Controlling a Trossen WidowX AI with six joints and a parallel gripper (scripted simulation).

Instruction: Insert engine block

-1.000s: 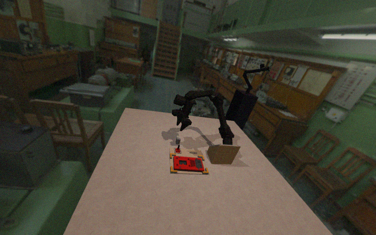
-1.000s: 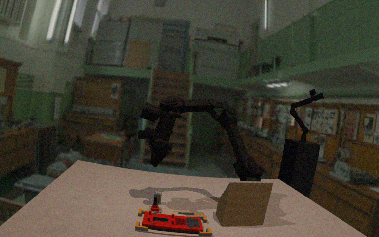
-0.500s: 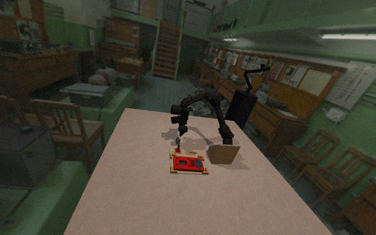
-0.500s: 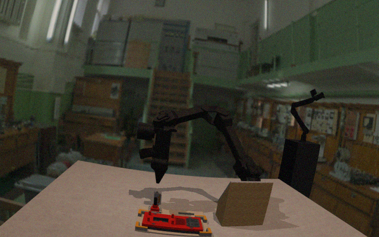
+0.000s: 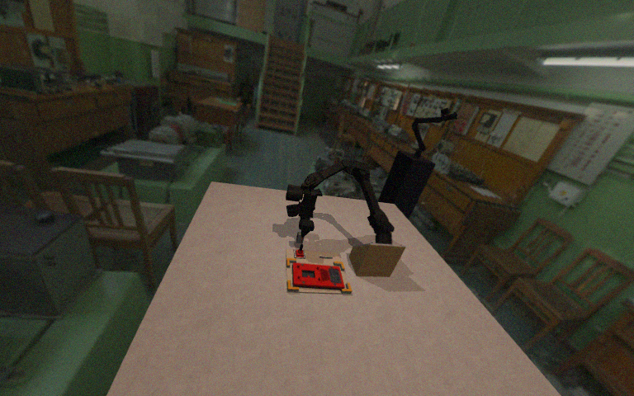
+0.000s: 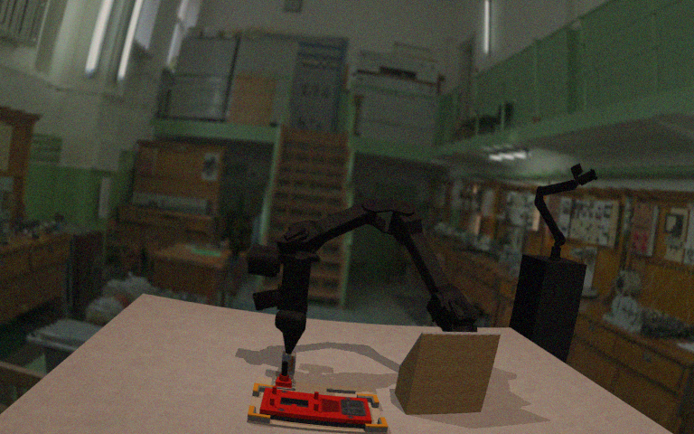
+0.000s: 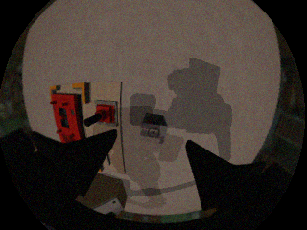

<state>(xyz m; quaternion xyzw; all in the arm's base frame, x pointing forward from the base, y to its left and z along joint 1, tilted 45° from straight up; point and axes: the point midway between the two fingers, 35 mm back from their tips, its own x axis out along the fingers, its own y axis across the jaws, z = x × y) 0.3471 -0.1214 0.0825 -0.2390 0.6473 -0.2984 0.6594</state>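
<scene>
The engine block is 10 mm to the right of my gripper tip and 40 mm below it. From my gripper tip the other things lie so: dark post 10 mm ahead, 90 mm to the left, 30 mm below.
</scene>
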